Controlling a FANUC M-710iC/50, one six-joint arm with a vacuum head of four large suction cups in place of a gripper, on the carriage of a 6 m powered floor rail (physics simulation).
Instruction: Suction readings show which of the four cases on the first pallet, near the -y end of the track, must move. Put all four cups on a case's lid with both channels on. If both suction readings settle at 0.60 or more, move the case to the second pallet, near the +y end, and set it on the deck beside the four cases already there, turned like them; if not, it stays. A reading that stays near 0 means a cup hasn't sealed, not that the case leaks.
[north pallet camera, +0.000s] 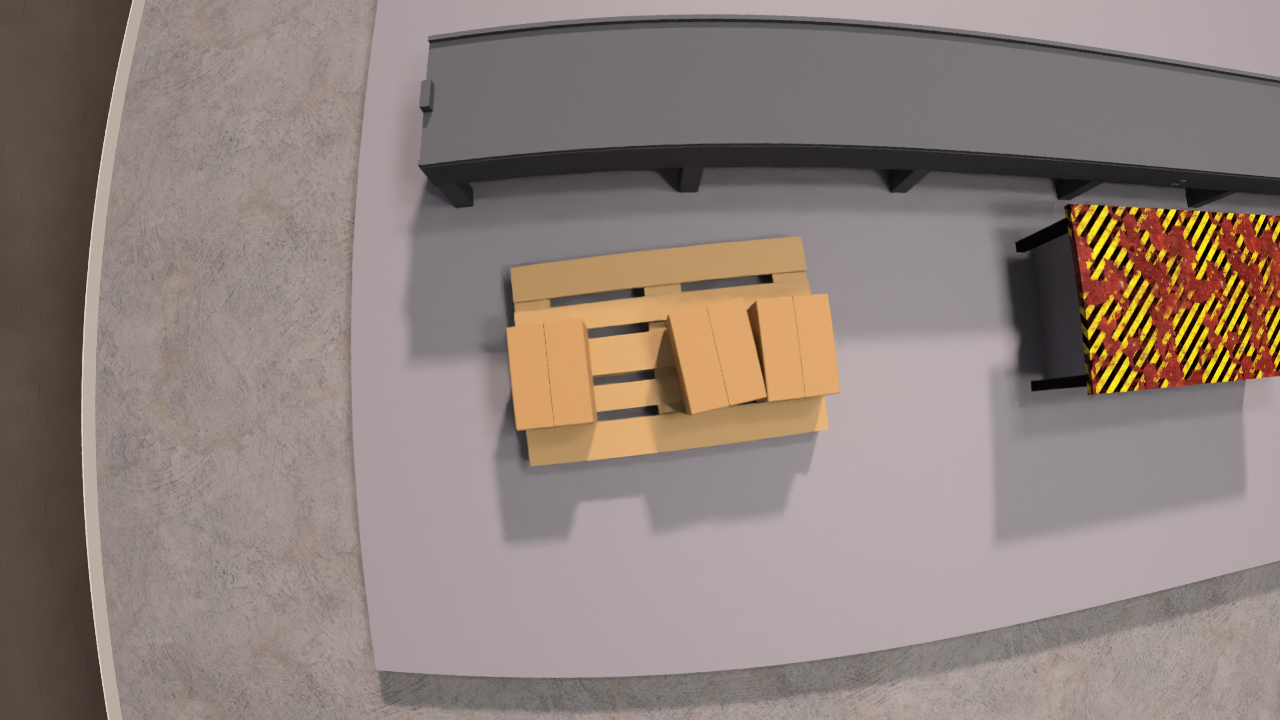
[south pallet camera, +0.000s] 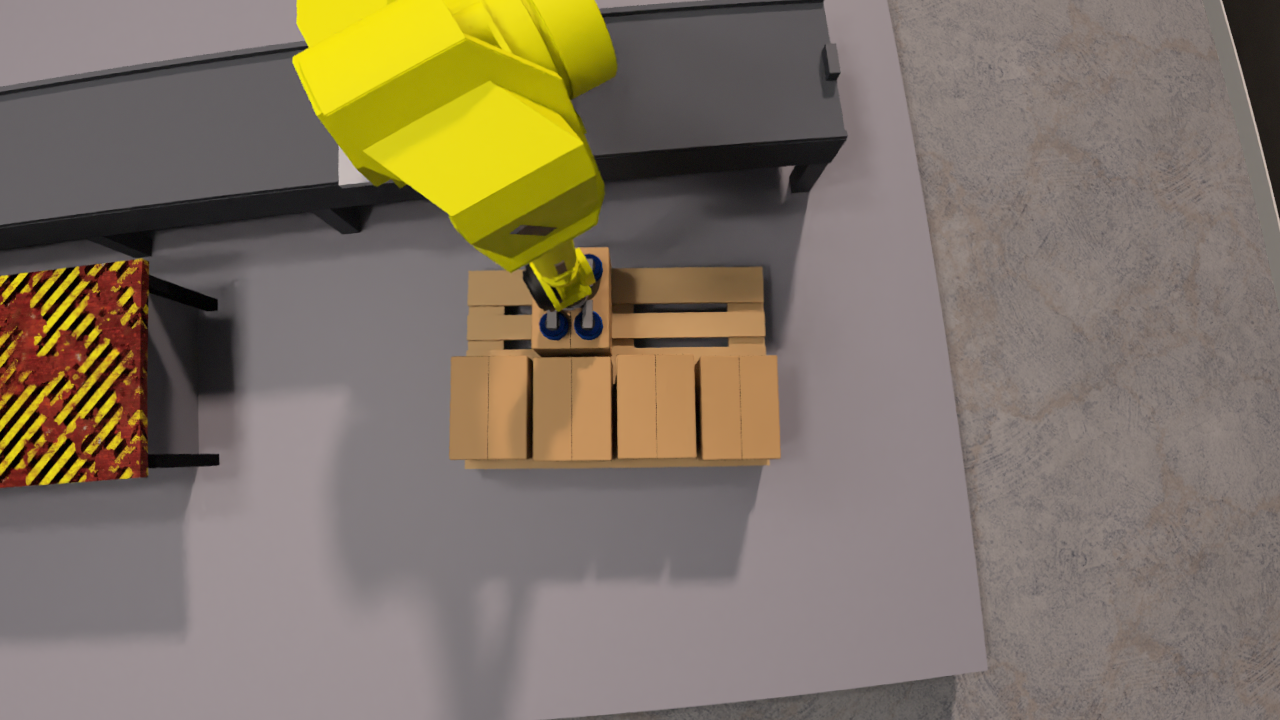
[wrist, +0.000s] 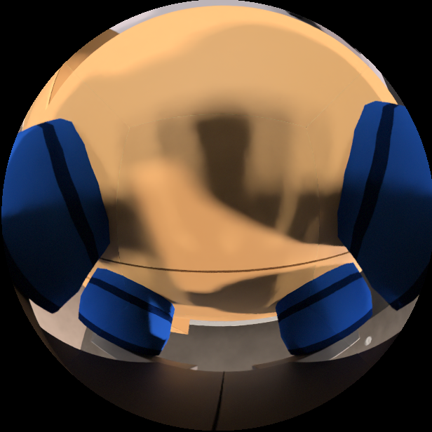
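Note:
My gripper (south pallet camera: 571, 296) (wrist: 222, 235) has its blue cups down on the lid of a case (south pallet camera: 602, 296) (wrist: 225, 65), astride its seam and looking pressed in. Whether suction is on does not show. That case stands on the deck of the second pallet (south pallet camera: 698, 284), behind a row of similarly turned cases (south pallet camera: 489, 407) (south pallet camera: 571, 407) (south pallet camera: 656, 407) (south pallet camera: 739, 407), nearest the second from the left. The first pallet (north pallet camera: 657, 266) bears a left case (north pallet camera: 550, 374), a slanted case (north pallet camera: 717, 356) and a right case (north pallet camera: 794, 347) close beside the slanted one.
The rail (north pallet camera: 805, 89) (south pallet camera: 716, 89) runs behind both pallets. The yellow arm (south pallet camera: 483, 143) reaches over it from the upper left. A hazard-striped table (north pallet camera: 1181, 295) (south pallet camera: 71, 376) stands right of the first pallet and left of the second. Bare deck shows right of the case under the cups.

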